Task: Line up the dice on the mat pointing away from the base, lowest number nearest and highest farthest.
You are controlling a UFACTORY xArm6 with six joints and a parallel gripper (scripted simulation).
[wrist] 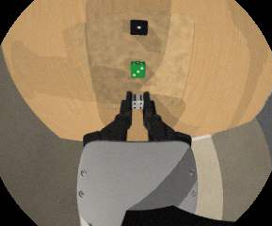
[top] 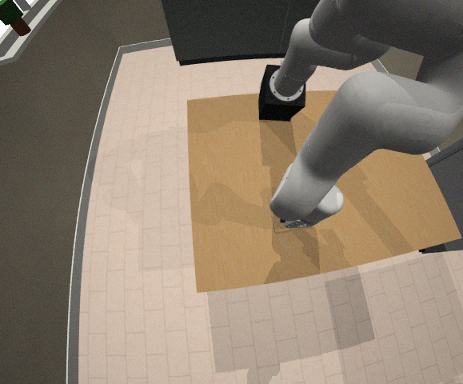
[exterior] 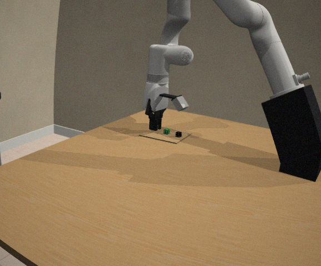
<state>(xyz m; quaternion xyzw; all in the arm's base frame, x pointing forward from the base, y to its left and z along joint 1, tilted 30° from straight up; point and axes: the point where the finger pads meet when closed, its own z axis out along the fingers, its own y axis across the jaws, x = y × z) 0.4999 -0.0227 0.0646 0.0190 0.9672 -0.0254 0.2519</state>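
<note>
Now: the white die 10 mm below my hand. Also, from my hand: thin tan mat: 50 mm behind, 30 mm below; black die: 100 mm behind, 10 mm to the left, 20 mm below; green die: 50 mm behind, 20 mm below.
</note>
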